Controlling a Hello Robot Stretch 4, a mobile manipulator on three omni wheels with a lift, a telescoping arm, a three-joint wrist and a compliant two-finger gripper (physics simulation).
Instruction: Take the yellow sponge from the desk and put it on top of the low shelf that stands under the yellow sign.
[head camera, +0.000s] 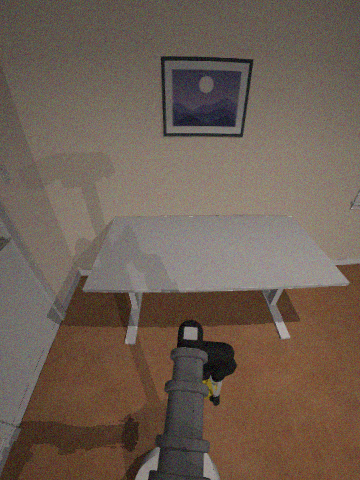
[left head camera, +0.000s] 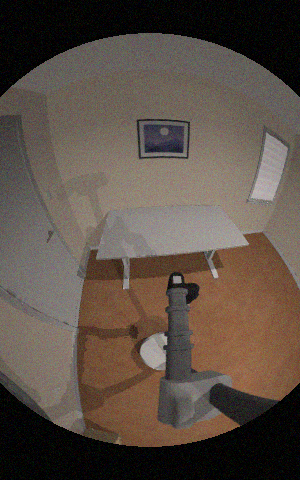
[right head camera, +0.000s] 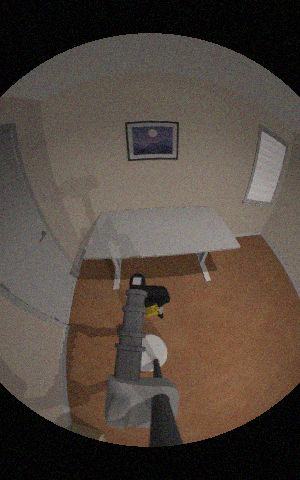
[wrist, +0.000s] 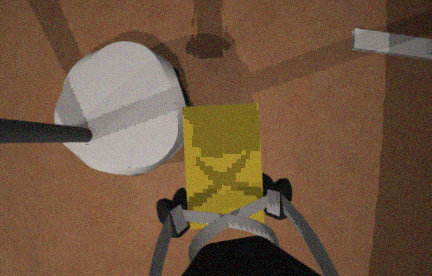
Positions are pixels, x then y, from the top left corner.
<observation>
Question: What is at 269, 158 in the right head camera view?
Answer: A window with blinds.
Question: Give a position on a grey door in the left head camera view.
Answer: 48, 279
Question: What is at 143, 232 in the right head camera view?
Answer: A white desk.
</observation>
